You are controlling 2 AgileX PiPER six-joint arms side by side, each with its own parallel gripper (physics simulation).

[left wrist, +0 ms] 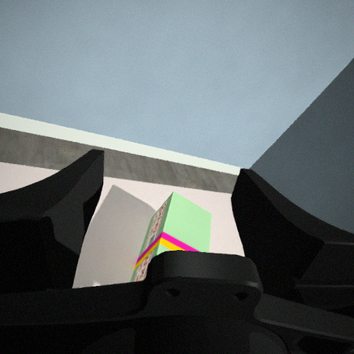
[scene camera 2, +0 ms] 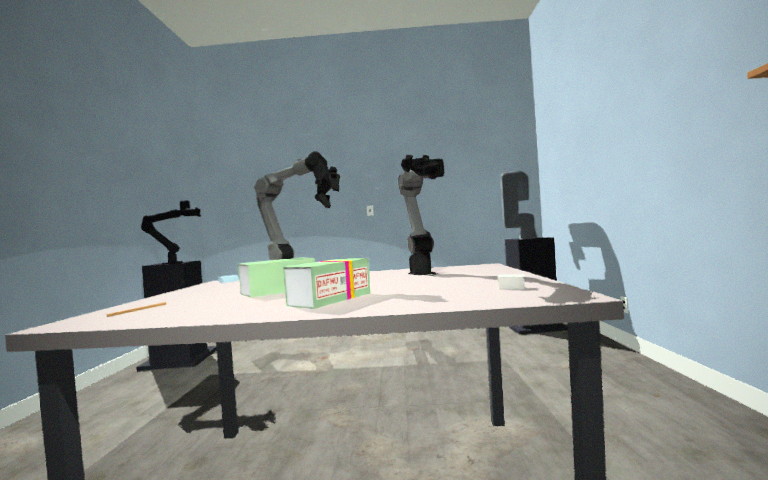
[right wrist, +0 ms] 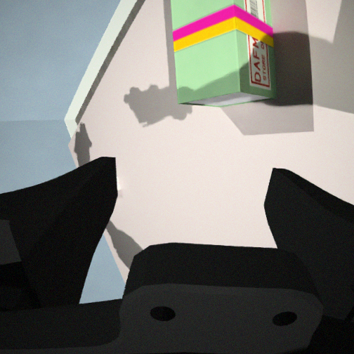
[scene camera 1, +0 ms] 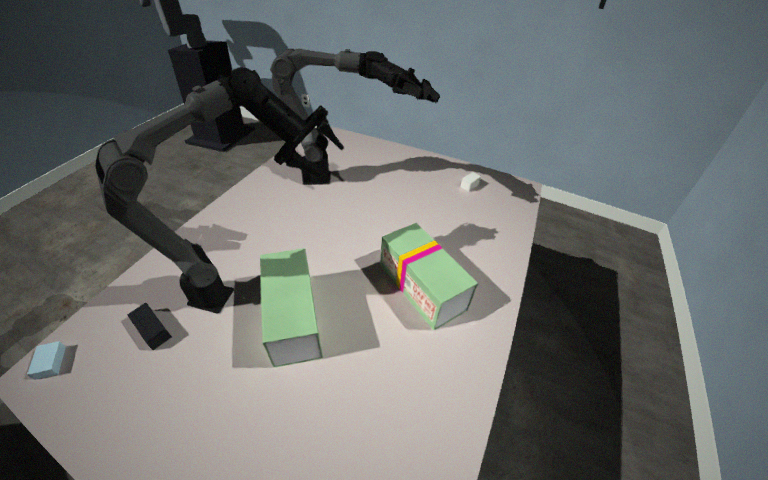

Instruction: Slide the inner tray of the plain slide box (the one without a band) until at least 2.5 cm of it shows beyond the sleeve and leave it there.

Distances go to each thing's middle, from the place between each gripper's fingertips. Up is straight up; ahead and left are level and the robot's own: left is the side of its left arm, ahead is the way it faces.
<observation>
I see my right gripper 31 cm past the black block (scene camera 1: 153, 332), 38 cm to the left of it and 29 cm above it. Also, from my right hand: light blue block (scene camera 1: 47, 359): 48 cm behind, 55 cm to the right, 30 cm below.
Now: the black block 65 cm to the right of my left hand, 45 cm behind it and 37 cm below it. Round my left hand: light blue block: 83 cm to the right, 62 cm behind, 37 cm below.
</observation>
